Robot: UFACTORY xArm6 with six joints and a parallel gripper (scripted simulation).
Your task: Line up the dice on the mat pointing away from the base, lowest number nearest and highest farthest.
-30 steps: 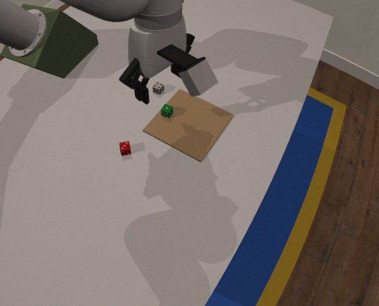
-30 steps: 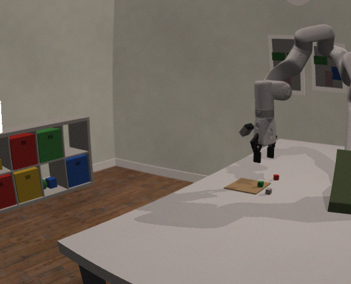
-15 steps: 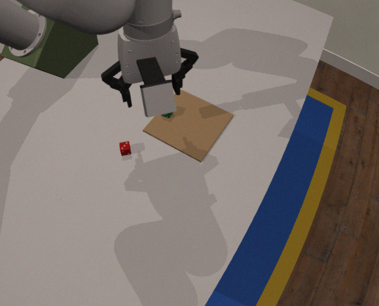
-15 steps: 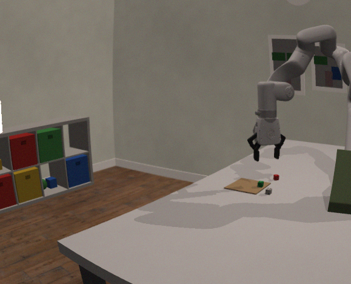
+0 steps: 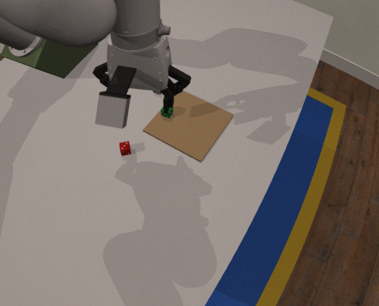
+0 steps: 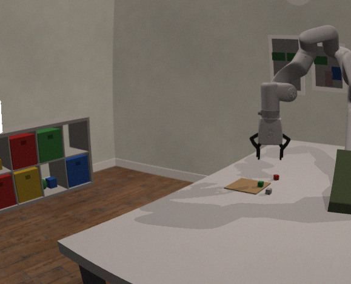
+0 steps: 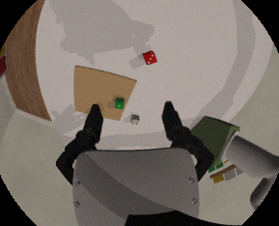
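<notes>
The red die is 2 cm behind my hand, 5 cm to the right of it and 10 cm below it. Round my hand: tan mat: 6 cm ahead, 7 cm to the left, 11 cm below; then green die: 1 cm ahead, 7 cm to the left, 9 cm below; then white die: 4 cm behind, 12 cm to the left, 10 cm below.
</notes>
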